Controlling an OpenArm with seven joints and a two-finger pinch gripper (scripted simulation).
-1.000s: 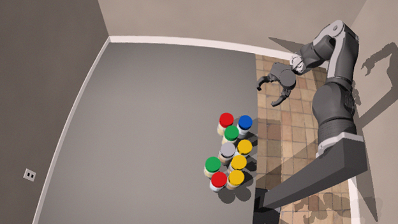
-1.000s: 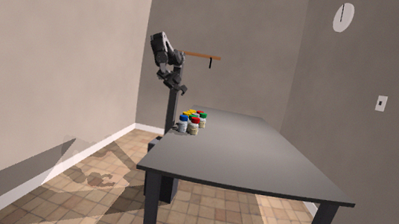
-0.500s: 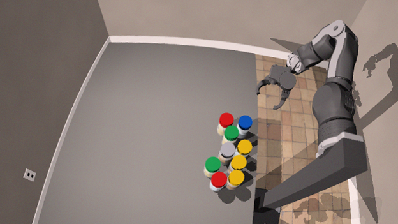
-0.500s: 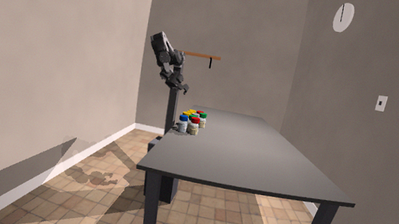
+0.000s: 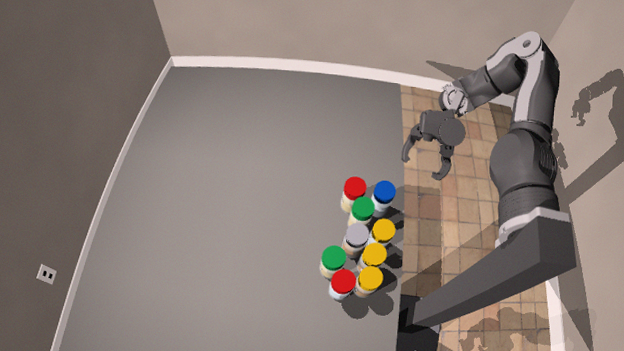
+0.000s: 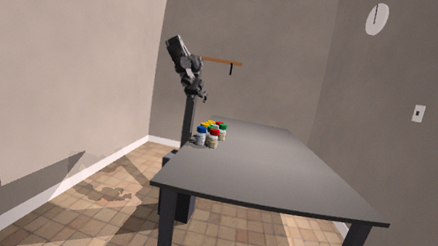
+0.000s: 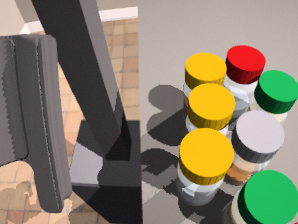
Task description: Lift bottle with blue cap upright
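The yellow-capped bottle is 210 mm below my hand, 80 mm to the left of it and 40 mm ahead of it. The rest, counted from my hand: red-capped bottle: 220 mm to the left, 210 mm below, 110 mm ahead; then grey-capped bottle: 210 mm below, 100 mm to the left, 100 mm ahead.
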